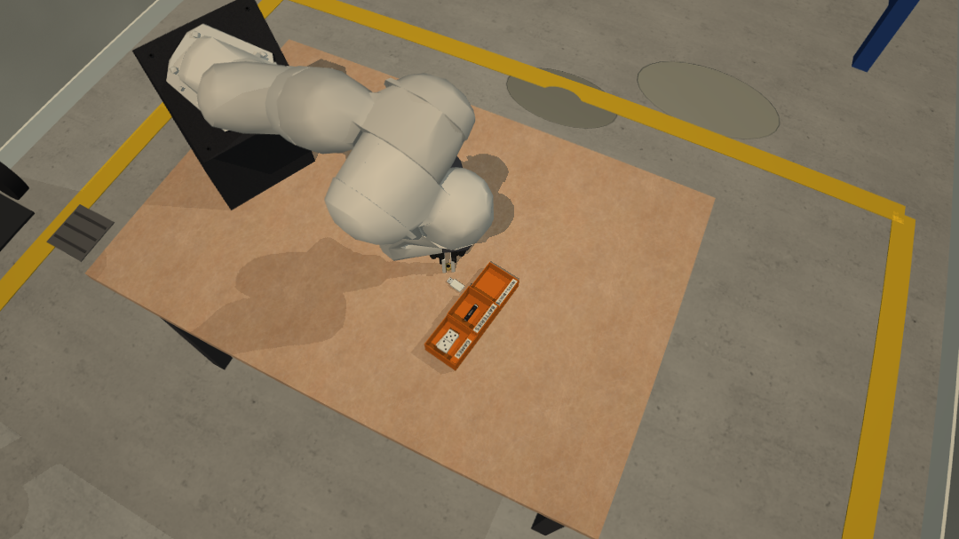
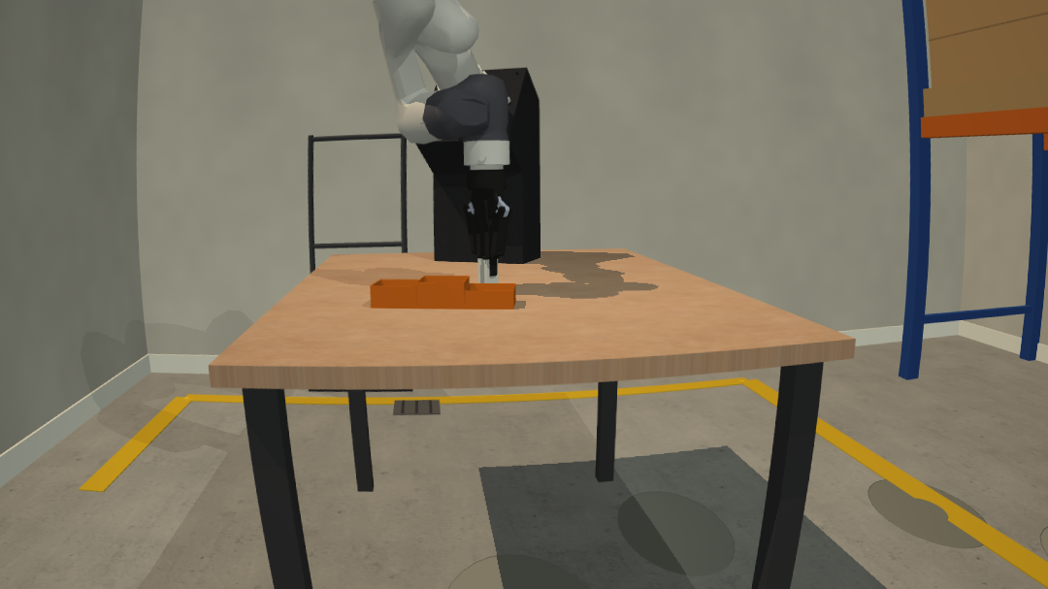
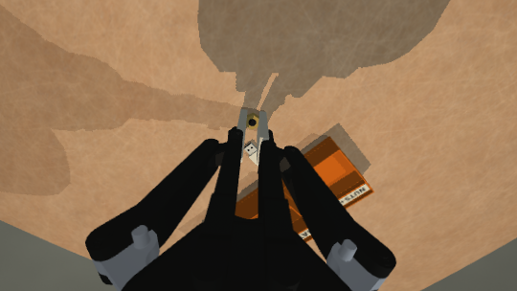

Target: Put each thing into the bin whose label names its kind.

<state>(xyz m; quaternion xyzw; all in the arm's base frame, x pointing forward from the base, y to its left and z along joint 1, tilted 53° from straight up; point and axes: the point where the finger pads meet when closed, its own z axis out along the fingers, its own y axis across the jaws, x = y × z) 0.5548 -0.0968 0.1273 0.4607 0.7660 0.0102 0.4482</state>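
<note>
Now: the white USB stick 40 mm to the right of my hand, 30 mm below it and 20 mm ahead of it. The rest, counted from my hand: black battery 110 mm to the right, 70 mm ahead, 20 mm below; then brass nut 30 mm below.
</note>
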